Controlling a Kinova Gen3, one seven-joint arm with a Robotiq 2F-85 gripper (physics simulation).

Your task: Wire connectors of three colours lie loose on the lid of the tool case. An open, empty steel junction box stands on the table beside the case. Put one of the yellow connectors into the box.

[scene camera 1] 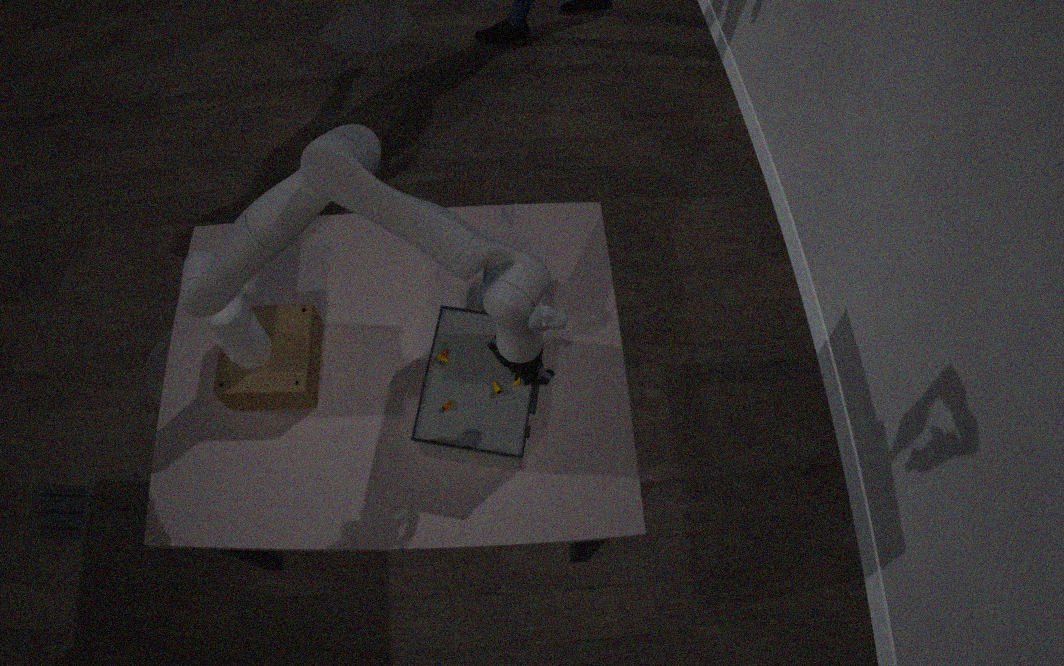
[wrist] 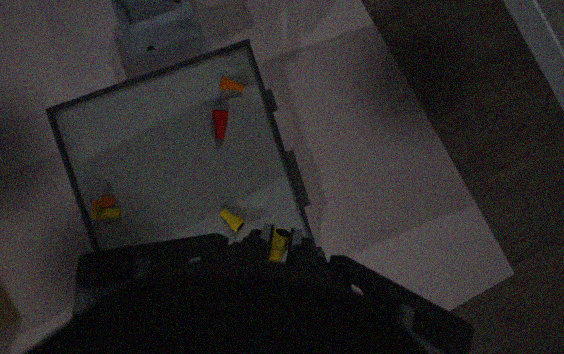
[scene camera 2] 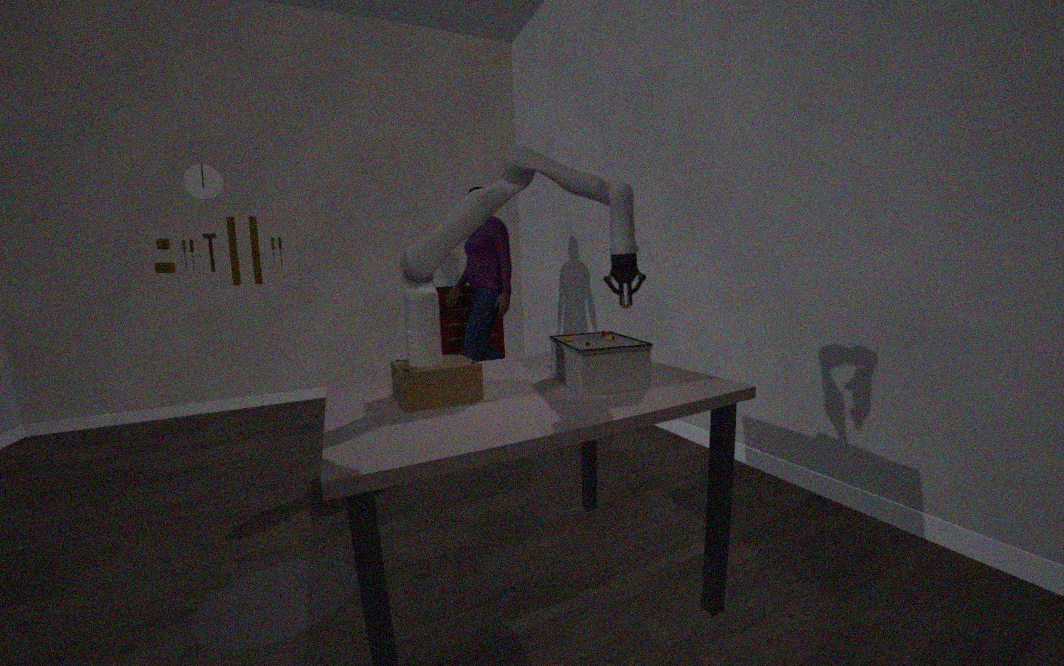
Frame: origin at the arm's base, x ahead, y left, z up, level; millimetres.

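Seen in the pictures: gripper, fingertip midpoint: [scene camera 1: 521,379] [wrist: 280,241] [scene camera 2: 626,307]; arm's base, link origin: [scene camera 1: 252,350] [scene camera 2: 425,363].
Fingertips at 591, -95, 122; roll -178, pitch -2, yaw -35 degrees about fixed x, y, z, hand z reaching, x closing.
Note:
Pixels of each thing's middle, then the offset from my fingertips to it, as dx, dy, dz.
- tool case, body centre: [wrist: 214,205] [scene camera 1: 483,390] [scene camera 2: 598,360] -78, +38, -160
- grey steel junction box, body centre: [wrist: 158,18] [scene camera 1: 502,289] -48, +310, -206
- red connector, body centre: [wrist: 220,124] -17, +109, -92
My gripper [scene camera 1: 520,380] [scene camera 2: 625,301] [wrist: 280,241] is shut on a yellow connector [scene camera 2: 625,306] [wrist: 278,247], held well above the lid of the tool case [scene camera 1: 480,428] [scene camera 2: 608,373] [wrist: 160,165]. Another yellow connector [scene camera 1: 497,387] [wrist: 231,220] lies loose on the lid near its hinge side. A third yellow one [wrist: 109,214] touches or nearly touches an orange connector [wrist: 104,202] near the left edge. The grey steel junction box [wrist: 165,34] stands beyond the case's far short edge, cut off at the top of the wrist view. In scene camera 1 the arm mostly hides it.
A red connector [wrist: 220,124] and an orange connector [wrist: 232,84] lie at the lid's far right in the wrist view. Another orange connector [scene camera 1: 446,406] lies nearer the front. The arm's wooden base block [scene camera 1: 296,345] [scene camera 2: 439,384] stands left of the case. A person [scene camera 2: 486,255] stands behind the table.

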